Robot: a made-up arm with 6 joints. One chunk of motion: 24 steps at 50 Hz.
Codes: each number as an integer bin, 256 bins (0 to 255) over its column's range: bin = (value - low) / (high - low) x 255, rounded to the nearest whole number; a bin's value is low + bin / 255 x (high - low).
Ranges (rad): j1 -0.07..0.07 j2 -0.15..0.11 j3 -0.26..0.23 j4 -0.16..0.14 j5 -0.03..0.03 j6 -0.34..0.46
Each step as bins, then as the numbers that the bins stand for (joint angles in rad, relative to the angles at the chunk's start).
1 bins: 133 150 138 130 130 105
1 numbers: 0.0030 0.0029 0.0052 -0.0071 0.0006 -0.0106
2 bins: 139 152 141 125 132 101
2 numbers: 0.0063 0.0050 0.0109 -0.0129 0.0011 -0.0231
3 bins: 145 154 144 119 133 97
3 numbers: 0.0096 0.0070 0.0167 -0.0200 0.0013 -0.0357
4 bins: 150 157 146 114 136 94
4 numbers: 0.0124 0.0101 0.0205 -0.0259 0.0020 -0.0451
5 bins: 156 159 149 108 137 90
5 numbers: 0.0156 0.0121 0.0263 -0.0329 0.0022 -0.0576
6 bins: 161 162 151 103 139 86
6 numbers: 0.0184 0.0152 0.0302 -0.0388 0.0027 -0.0702
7 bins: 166 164 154 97 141 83
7 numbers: 0.0211 0.0172 0.0359 -0.0459 0.0032 -0.0796
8 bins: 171 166 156 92 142 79
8 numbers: 0.0239 0.0193 0.0398 -0.0518 0.0034 -0.0922
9 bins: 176 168 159 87 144 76
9 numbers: 0.0266 0.0213 0.0455 -0.0576 0.0039 -0.1016
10 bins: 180 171 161 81 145 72
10 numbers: 0.0288 0.0244 0.0494 -0.0647 0.0041 -0.1141
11 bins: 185 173 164 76 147 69
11 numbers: 0.0316 0.0264 0.0551 -0.0706 0.0046 -0.1235
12 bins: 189 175 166 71 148 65
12 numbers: 0.0338 0.0284 0.0590 -0.0765 0.0048 -0.1361
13 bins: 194 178 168 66 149 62
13 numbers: 0.0365 0.0315 0.0628 -0.0824 0.0051 -0.1455
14 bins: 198 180 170 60 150 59
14 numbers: 0.0387 0.0335 0.0667 -0.0894 0.0053 -0.1549
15 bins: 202 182 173 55 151 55
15 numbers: 0.0409 0.0356 0.0724 -0.0953 0.0055 -0.1675
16 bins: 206 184 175 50 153 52
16 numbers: 0.0431 0.0376 0.0763 -0.1012 0.0060 -0.1769
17 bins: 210 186 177 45 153 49
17 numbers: 0.0453 0.0396 0.0801 -0.1071 0.0060 -0.1863
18 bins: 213 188 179 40 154 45
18 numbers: 0.0469 0.0417 0.0840 -0.1129 0.0062 -0.1988
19 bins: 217 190 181 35 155 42
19 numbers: 0.0491 0.0437 0.0878 -0.1188 0.0065 -0.2082
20 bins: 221 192 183 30 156 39
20 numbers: 0.0513 0.0458 0.0916 -0.1247 0.0067 -0.2176
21 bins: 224 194 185 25 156 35
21 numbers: 0.0530 0.0478 0.0955 -0.1306 0.0067 -0.2302
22 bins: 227 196 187 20 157 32
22 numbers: 0.0546 0.0498 0.0993 -0.1365 0.0069 -0.2396
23 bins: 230 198 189 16 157 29
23 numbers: 0.0563 0.0519 0.1032 -0.1412 0.0069 -0.2490
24 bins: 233 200 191 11 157 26
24 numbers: 0.0579 0.0539 0.1070 -0.1471 0.0069 -0.2584
